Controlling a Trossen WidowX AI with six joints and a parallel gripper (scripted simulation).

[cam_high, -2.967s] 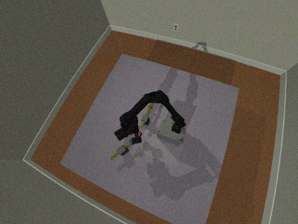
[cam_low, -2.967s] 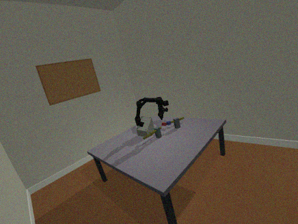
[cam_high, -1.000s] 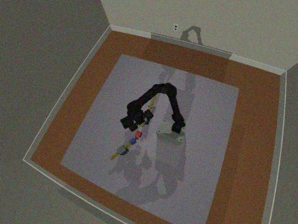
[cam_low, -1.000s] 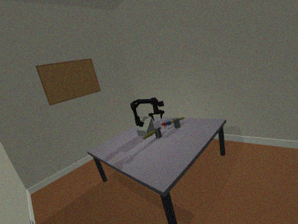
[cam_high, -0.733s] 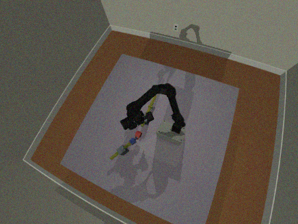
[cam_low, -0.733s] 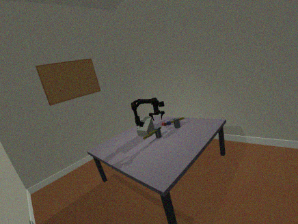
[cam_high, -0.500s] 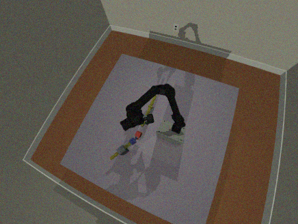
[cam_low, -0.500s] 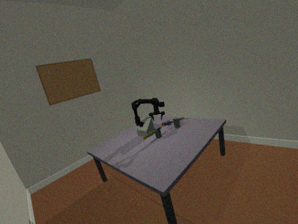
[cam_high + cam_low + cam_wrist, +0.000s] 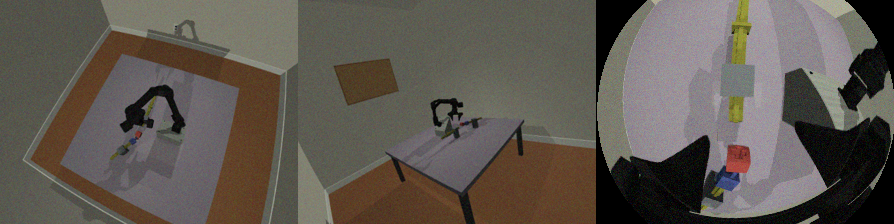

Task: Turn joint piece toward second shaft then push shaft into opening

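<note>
Right now the red square joint piece is 1 cm ahead of my gripper tip, 9 cm to the left of it and 8 cm below it.
</note>
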